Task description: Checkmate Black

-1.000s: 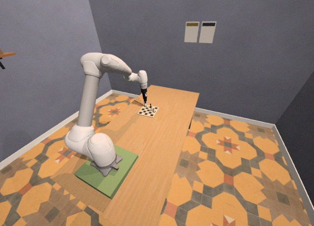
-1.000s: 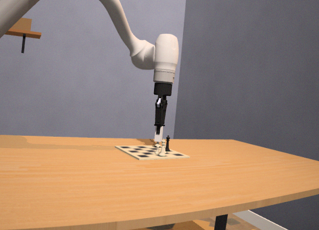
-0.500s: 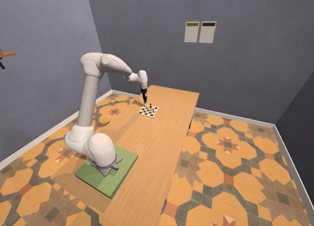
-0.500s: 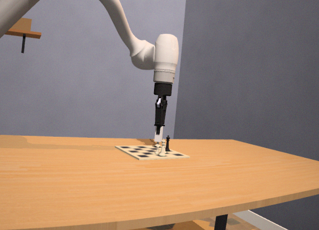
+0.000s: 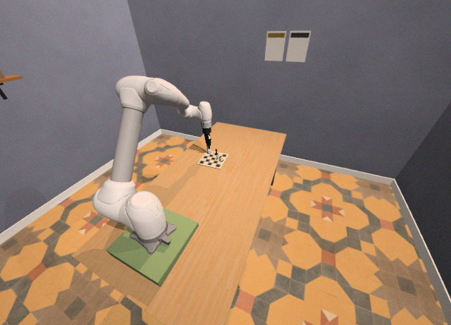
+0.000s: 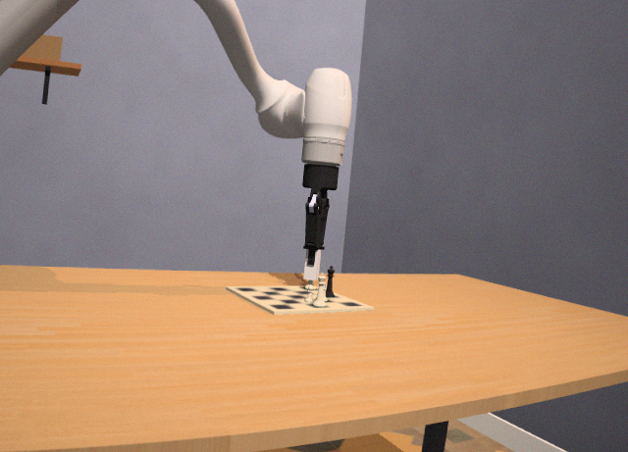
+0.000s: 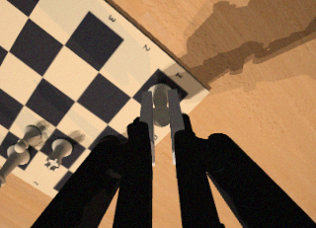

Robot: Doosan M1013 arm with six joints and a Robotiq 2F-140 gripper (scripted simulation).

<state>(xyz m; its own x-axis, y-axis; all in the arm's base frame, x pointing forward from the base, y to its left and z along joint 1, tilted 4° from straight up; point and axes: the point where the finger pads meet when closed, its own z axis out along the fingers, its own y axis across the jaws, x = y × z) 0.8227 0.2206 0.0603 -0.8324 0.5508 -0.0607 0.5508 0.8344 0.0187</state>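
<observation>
Right now the black king is 8 cm to the right of my hand, 2 cm below it and 1 cm ahead of it. From my hand the other things lie so: tall white piece: 16 cm to the right, 4 cm behind, 2 cm below; small chessboard: 9 cm to the right, 6 cm below, 6 cm behind; white pawn: 13 cm to the right, 5 cm behind, 4 cm below.
</observation>
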